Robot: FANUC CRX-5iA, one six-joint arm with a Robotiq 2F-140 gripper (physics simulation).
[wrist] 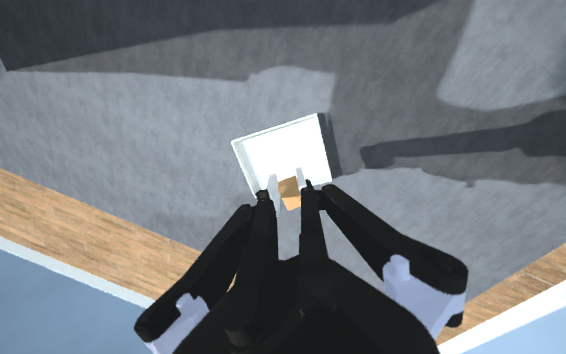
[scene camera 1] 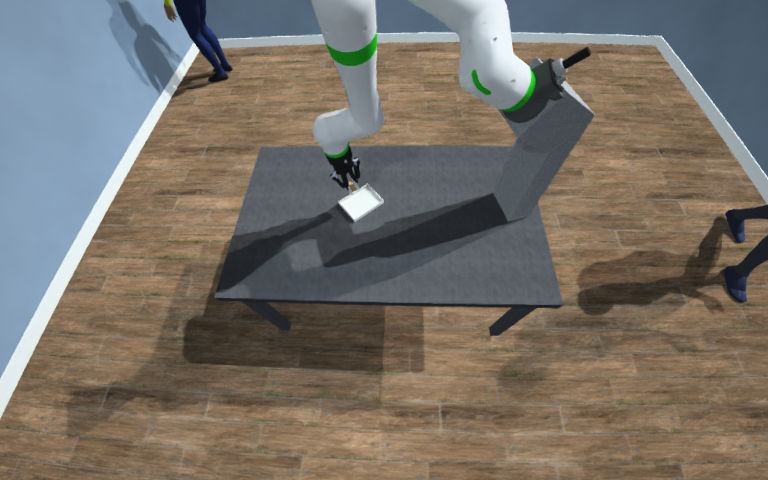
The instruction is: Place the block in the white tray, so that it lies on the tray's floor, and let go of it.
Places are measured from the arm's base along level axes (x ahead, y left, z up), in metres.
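Pixels of known places: gripper, between the fingertips: point(wrist: 287, 179) point(scene camera 1: 353, 190); arm's base, origin of its link: point(scene camera 1: 526, 97).
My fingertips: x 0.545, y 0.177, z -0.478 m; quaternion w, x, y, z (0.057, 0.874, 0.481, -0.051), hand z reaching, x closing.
For each thing: its middle in the pictures, then the offset to it from my fingertips. Level surfaces: height alone.
- block, middle of its body: point(wrist: 291, 192) point(scene camera 1: 351, 187) dx +0.014, dy -0.006, dz +0.009 m
- white tray, middle of its body: point(wrist: 282, 159) point(scene camera 1: 361, 202) dx -0.013, dy -0.023, dz -0.112 m
- dark grey table, height of its surface: dz -0.122 m
The block point(scene camera 1: 352, 185) point(wrist: 289, 193) is small and orange-tan. My gripper point(scene camera 1: 353, 187) point(wrist: 287, 179) is shut on it, with a pale fingertip on either side. The white tray point(scene camera 1: 361, 203) point(wrist: 285, 147) is shallow with a low rim and sits on the table. In the scene view the block is at the tray's back edge, and in the wrist view it overlaps the tray's near edge. The block appears to be above the table; its exact height over the tray rim cannot be told. The black fingers hide part of the tray's near side in the wrist view.
The dark grey table point(scene camera 1: 441, 271) point(wrist: 150, 130) carries the tray. A grey pedestal point(scene camera 1: 543, 152) with the arm's base stands at the table's right side. Parts of two people show beyond the table, at the back left and at the right. Arm shadows cross the table top.
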